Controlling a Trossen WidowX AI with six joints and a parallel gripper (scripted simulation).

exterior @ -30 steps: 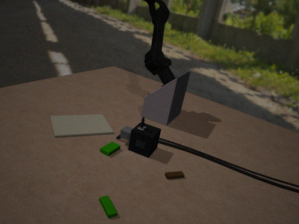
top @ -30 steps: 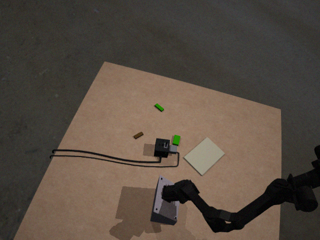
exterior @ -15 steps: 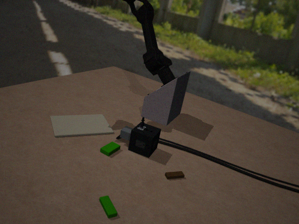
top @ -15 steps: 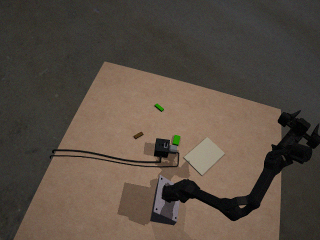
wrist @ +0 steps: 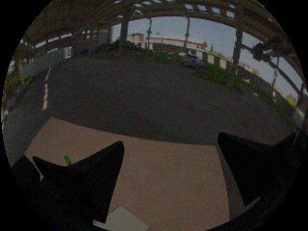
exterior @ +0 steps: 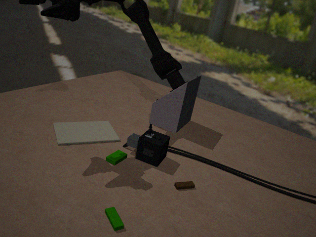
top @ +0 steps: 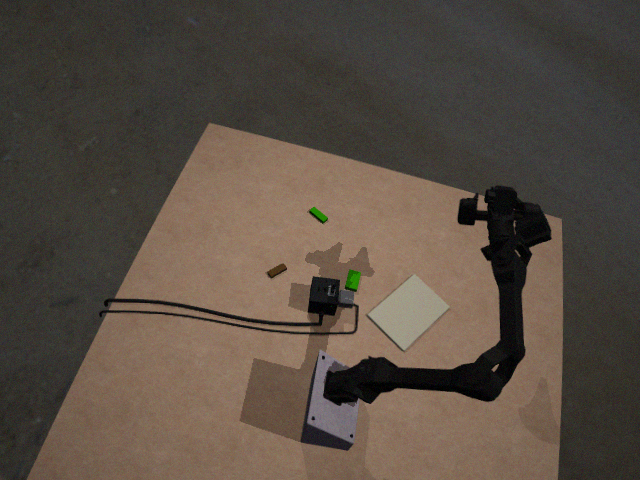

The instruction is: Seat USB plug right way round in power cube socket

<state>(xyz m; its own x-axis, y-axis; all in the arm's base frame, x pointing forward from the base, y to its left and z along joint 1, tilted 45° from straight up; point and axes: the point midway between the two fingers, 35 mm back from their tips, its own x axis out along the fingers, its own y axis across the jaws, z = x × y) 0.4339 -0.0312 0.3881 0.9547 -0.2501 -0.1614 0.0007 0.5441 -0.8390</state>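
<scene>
Right now my gripper tip is 340 mm to the right of the dark USB plug, 300 mm above it and 170 mm past it. The rest, counted from my gripper tip: brown block 510 mm to the left, 390 mm below, 110 mm behind; pale flat card 390 mm below, 150 mm behind, 110 mm to the left; USB socket 340 mm to the left, 330 mm below, 170 mm behind.
</scene>
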